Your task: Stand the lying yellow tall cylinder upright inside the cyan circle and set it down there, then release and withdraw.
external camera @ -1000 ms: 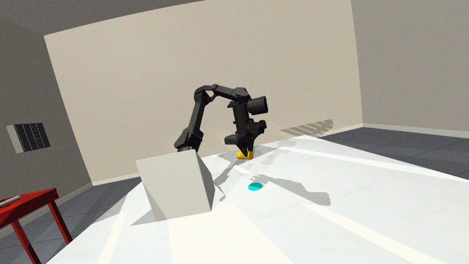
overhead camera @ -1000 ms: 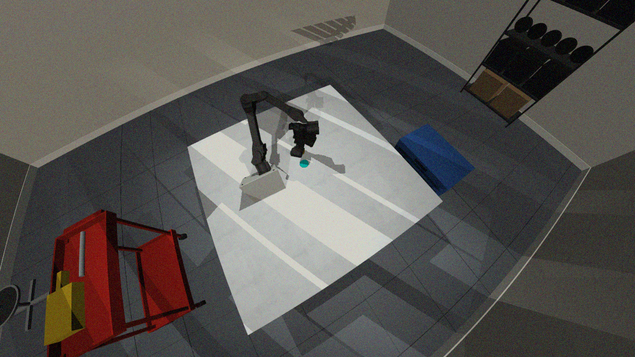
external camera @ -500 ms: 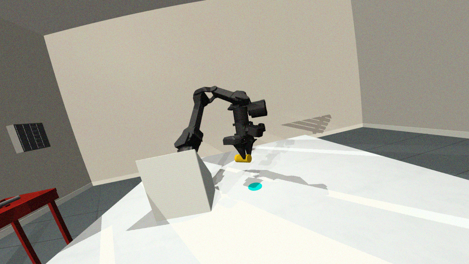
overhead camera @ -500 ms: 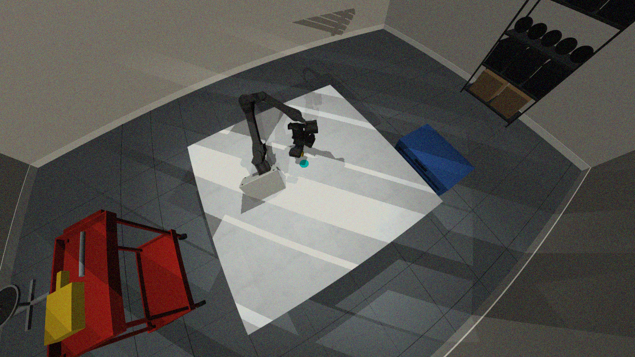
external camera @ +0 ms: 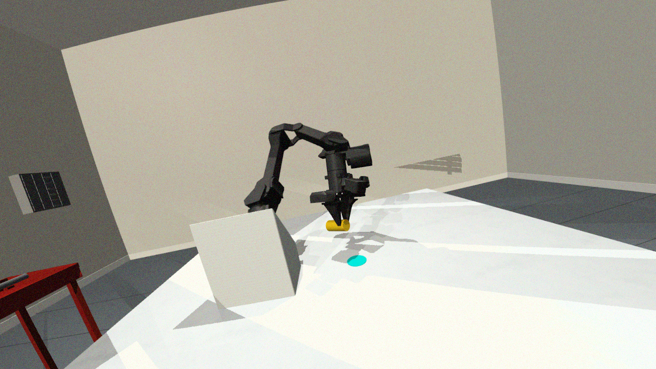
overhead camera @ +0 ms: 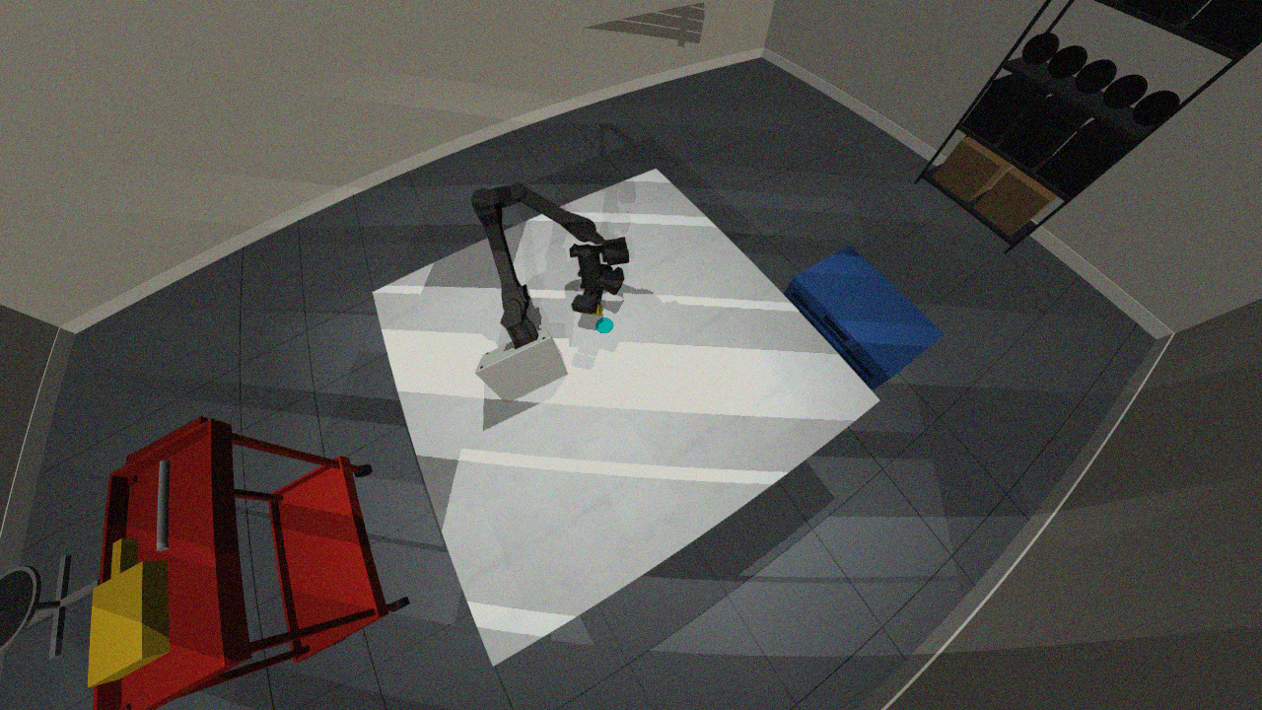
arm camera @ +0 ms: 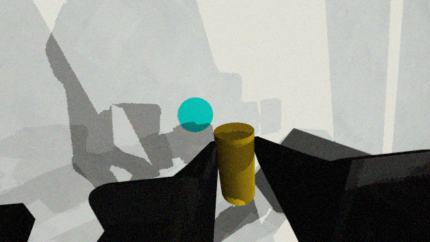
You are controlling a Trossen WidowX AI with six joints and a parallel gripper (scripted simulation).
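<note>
My gripper tip is 20 mm short of the cyan circle, 10 mm to the right of it and 130 mm above it. Also, from my gripper tip: yellow tall cylinder 20 mm behind, 10 mm to the left.
</note>
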